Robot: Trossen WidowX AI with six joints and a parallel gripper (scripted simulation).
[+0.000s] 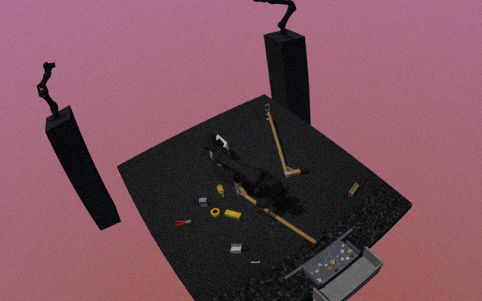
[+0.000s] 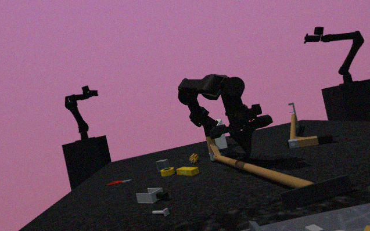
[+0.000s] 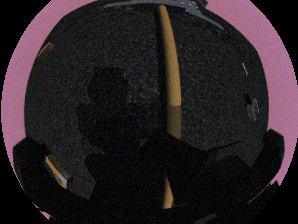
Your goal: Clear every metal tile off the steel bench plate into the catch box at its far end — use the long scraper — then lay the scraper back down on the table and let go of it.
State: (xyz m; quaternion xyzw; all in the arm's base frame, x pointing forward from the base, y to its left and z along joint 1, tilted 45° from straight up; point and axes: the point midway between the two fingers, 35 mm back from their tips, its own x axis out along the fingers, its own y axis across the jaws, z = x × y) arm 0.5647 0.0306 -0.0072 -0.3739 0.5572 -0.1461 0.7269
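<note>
My gripper tip is now 3 cm short of the long scraper, 2 cm to the left of it and 2 cm below it. From my gripper tip the other things lie so: yellow tape ring: 19 cm behind, 27 cm to the right, 4 cm below; then yellow block: 12 cm behind, 20 cm to the right, 3 cm below; then yellow-handled screwdriver: 32 cm behind, 16 cm to the right, 3 cm below.
</note>
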